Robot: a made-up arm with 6 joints.
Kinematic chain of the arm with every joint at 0, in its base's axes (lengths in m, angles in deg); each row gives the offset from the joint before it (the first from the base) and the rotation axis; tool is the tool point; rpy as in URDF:
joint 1: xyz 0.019 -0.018 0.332 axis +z
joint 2: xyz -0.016 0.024 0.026 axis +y
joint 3: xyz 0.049 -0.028 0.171 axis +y
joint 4: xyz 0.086 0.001 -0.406 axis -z
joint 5: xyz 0.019 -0.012 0 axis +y
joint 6: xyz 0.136 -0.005 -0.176 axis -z
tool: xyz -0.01 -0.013 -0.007 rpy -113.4 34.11 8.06
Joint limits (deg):
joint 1: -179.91..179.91
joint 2: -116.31..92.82
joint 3: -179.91..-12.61
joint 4: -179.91..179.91
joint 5: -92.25..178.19
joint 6: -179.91..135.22
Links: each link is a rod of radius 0.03 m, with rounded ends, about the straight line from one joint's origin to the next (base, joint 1, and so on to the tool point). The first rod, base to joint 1, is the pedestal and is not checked.
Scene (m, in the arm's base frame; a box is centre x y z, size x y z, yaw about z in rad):
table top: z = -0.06
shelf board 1: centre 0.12 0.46 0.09 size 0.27 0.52 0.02 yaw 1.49
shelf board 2: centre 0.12 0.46 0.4 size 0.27 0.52 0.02 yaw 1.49
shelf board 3: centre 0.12 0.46 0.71 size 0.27 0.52 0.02 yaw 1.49
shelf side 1: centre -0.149 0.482 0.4 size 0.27 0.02 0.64 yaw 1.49
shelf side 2: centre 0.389 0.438 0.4 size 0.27 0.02 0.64 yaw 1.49
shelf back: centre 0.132 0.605 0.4 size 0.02 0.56 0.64 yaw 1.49
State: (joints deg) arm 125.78 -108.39 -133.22 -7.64 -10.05 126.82
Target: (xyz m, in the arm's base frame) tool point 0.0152 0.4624 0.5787
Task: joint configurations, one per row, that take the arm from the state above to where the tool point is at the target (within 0.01 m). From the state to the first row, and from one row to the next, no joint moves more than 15 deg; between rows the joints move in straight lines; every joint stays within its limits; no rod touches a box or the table.
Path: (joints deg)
1: 122.68 -107.26 -121.92 -6.82 3.83 125.69
2: 119.58 -106.12 -110.63 -6.00 17.71 124.56
3: 116.48 -104.99 -99.33 -5.18 31.59 123.43
4: 113.38 -103.86 -88.04 -4.36 45.47 122.31
5: 110.28 -102.73 -76.74 -3.54 59.35 121.18
6: 107.18 -101.59 -65.44 -2.73 73.23 120.05
7: 104.08 -100.46 -54.15 -1.91 87.11 118.92
8: 100.98 -99.33 -42.85 -1.09 100.99 117.79
9: 97.88 -98.20 -31.55 -0.27 114.87 116.66
10: 96.54 -91.05 -31.17 -1.77 100.53 117.64
11: 95.20 -83.90 -30.79 -3.27 86.18 118.62
12: 93.87 -76.76 -30.41 -4.77 71.83 119.60
13: 92.53 -69.61 -30.02 -6.26 57.49 120.58
14: 91.19 -62.46 -29.64 -7.76 43.14 121.56

